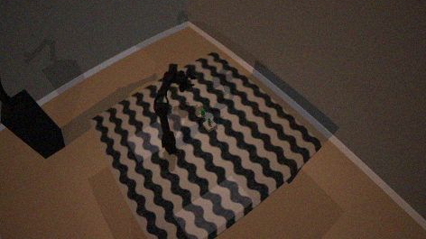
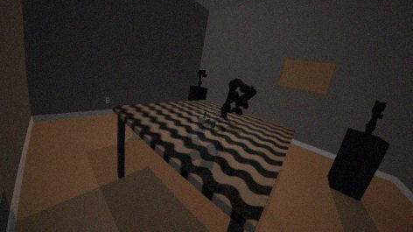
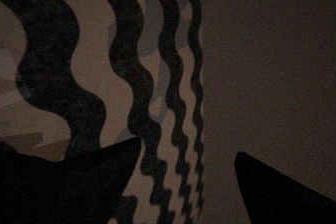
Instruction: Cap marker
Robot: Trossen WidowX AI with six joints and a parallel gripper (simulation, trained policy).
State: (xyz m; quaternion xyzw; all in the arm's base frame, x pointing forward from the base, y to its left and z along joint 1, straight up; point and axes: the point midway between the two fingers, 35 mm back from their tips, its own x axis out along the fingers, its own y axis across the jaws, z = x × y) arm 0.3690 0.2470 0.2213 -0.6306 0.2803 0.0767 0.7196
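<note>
Right now my gripper tip is 180 mm above the green marker cap, 130 mm to the left of it and 50 mm past it. Also, from my gripper tip: pale holder block (250 mm to the right, 190 mm below, 80 mm behind).
</note>
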